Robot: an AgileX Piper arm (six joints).
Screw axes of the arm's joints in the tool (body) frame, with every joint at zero. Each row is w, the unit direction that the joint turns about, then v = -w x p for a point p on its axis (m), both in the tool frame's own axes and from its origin. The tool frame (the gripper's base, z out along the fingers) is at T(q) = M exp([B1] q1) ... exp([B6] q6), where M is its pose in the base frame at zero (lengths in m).
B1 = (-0.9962, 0, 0.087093, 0.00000, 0.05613, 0.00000)
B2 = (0, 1, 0, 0.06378, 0.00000, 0.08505)
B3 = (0, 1, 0, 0.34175, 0.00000, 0.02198)
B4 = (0, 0, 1, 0.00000, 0.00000, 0.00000)
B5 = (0, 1, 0, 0.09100, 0.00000, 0.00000)
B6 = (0, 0, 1, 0.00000, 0.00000, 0.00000)
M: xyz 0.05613 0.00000 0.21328 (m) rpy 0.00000 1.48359 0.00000 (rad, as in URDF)
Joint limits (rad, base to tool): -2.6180..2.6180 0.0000..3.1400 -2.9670..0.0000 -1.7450..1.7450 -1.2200..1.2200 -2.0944..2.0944
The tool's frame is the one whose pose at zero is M.
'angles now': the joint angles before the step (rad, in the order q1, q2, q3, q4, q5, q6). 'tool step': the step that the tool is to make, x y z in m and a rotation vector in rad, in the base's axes. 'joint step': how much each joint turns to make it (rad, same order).
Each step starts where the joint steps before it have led.
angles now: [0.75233, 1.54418, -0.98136, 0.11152, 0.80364, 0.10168]
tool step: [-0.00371, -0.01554, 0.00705, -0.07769, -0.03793, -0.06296]
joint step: [0.00001, -0.04908, 0.02028, -0.13371, 0.05004, 0.12959]
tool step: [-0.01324, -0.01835, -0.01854, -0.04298, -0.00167, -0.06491]
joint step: [0.00001, -0.04106, 0.12076, -0.06737, -0.04743, 0.10214]
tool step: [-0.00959, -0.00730, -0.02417, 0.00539, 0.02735, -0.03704]
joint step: [-0.00004, 0.00821, 0.09851, 0.01192, -0.08855, 0.03772]
